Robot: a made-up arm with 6 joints.
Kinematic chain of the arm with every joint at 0, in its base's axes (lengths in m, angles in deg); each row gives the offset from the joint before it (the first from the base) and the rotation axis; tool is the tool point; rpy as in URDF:
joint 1: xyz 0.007 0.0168 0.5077 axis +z
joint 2: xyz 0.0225 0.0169 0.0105 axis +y
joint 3: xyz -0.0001 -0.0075 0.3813 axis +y
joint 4: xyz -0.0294 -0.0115 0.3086 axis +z
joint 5: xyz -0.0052 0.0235 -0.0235 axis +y
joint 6: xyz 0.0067 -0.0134 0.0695 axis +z
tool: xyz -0.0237 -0.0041 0.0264 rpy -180 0 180
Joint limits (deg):
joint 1: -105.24..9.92
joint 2: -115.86..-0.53
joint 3: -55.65..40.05
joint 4: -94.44..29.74
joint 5: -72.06..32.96
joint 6: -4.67..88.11
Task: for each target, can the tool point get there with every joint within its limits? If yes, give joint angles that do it. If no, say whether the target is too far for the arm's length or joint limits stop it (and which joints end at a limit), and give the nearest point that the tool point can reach.
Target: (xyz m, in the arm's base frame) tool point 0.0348 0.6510 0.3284
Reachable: yes | joints -91.06 -86.48 -21.15 -17.76 -59.73 47.60
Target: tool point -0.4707 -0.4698 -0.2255
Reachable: no: too far | nearest point -0.4324 -0.1199 0.0166 | short by 0.427 m
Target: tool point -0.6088 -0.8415 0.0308
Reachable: no: too far | nearest point -0.5848 -0.1467 0.1368 | short by 0.703 m
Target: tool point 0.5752 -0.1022 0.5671
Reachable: no: joint limits stop it (at a limit: joint 2, joint 3, joint 5, joint 6) | nearest point 0.2707 -0.0384 1.1597 | short by 0.669 m
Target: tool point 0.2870 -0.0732 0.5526
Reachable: no: joint limits stop it (at a limit: joint 1, joint 2, joint 3, joint 5, joint 6) | nearest point 0.1531 0.2702 0.9848 | short by 0.568 m
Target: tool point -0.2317 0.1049 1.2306
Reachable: yes | joints -18.65 -19.64 3.54 -69.08 -2.47 51.66
